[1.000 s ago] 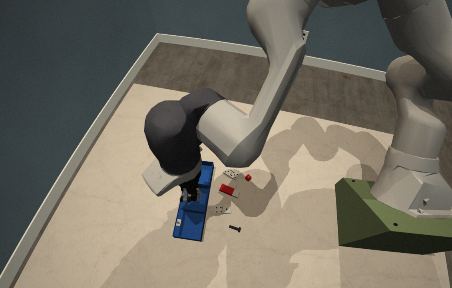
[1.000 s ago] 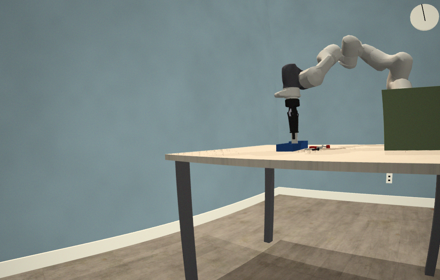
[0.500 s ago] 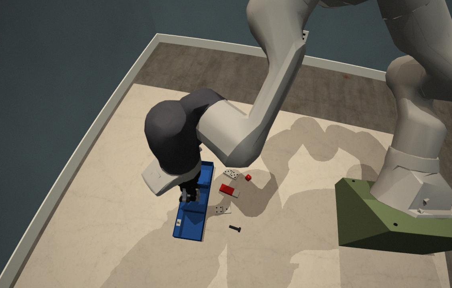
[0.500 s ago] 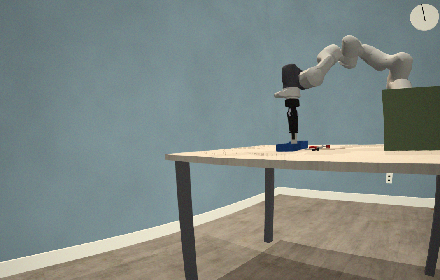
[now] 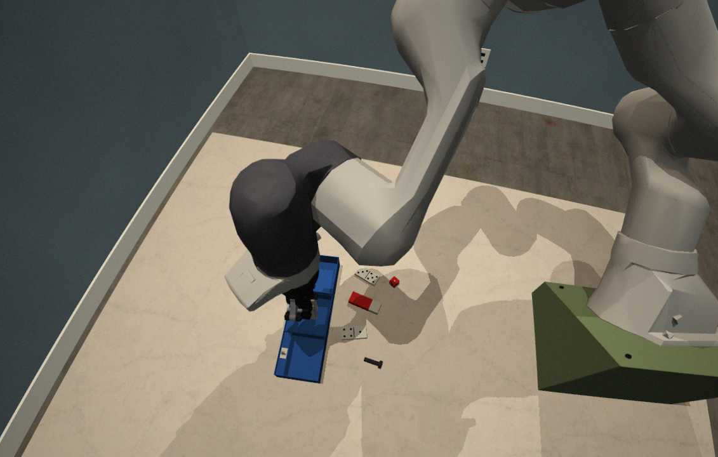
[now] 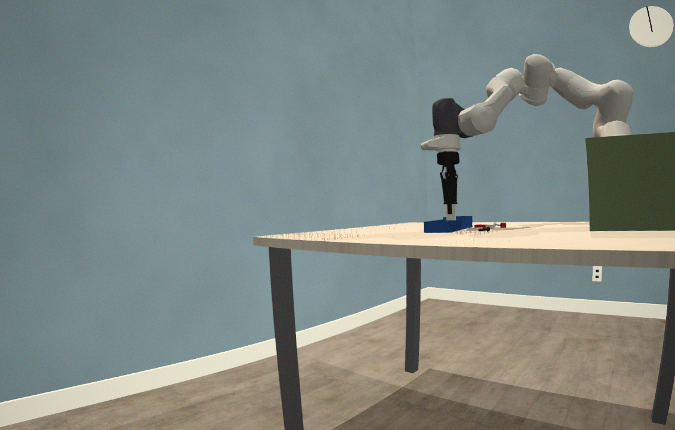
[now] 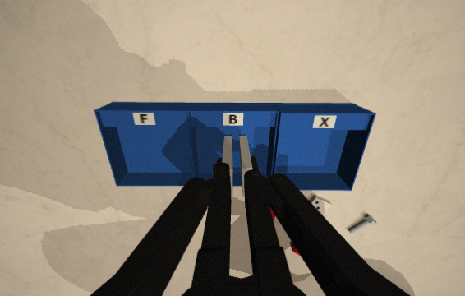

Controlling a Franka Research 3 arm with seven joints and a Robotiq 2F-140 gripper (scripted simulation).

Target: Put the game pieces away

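My hand is 30 mm above the blue three-part bin. From my hand the other things lie so: red block (110 mm behind, 40 mm to the right, 40 mm below); white domino (90 mm behind, 40 mm below, 20 mm to the left); black bolt (140 mm behind, 70 mm to the left, 40 mm below).
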